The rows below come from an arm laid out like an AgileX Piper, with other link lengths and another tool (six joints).
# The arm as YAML. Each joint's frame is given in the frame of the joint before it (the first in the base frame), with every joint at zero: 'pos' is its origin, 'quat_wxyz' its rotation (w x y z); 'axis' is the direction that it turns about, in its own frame. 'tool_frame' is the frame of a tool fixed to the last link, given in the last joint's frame.
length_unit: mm
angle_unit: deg
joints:
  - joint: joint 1
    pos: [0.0, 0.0, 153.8]
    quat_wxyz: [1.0, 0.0, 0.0, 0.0]
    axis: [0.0, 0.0, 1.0]
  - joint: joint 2
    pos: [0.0, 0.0, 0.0]
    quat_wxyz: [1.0, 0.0, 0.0, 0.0]
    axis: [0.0, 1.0, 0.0]
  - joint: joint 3
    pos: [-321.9, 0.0, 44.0]
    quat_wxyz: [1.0, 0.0, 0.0, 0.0]
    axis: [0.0, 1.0, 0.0]
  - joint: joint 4
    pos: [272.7, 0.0, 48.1]
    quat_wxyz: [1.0, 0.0, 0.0, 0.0]
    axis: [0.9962, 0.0, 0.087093]
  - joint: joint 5
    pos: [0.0, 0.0, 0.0]
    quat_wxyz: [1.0, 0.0, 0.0, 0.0]
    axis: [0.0, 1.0, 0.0]
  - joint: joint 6
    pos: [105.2, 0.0, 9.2]
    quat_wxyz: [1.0, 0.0, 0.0, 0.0]
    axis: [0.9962, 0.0, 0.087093]
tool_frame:
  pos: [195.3, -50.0, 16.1]
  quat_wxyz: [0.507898, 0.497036, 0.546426, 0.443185]
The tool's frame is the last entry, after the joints.
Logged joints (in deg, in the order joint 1, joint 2, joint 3, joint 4, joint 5, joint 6), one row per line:
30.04 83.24 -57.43 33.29 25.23 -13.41
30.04 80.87 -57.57 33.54 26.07 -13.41
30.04 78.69 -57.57 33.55 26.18 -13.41
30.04 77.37 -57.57 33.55 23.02 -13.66
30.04 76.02 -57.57 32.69 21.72 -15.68
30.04 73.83 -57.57 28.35 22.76 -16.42
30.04 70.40 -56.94 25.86 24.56 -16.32
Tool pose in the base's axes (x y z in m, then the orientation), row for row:
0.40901 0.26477 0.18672 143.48 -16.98 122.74
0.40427 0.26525 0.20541 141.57 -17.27 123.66
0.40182 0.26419 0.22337 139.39 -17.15 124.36
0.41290 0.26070 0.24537 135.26 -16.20 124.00
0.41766 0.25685 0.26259 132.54 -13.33 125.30
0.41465 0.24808 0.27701 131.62 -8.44 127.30
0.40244 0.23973 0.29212 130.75 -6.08 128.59
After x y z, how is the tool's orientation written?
As angles about the fixed x, y, z axes (roll, pitch, yaw), in degrees.
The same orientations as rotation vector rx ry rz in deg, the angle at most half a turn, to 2 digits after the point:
86.91 142.11 60.08
85.62 141.38 62.54
84.20 140.05 64.88
82.66 135.68 68.23
78.27 133.99 68.83
72.08 134.15 66.25
68.59 134.03 65.63

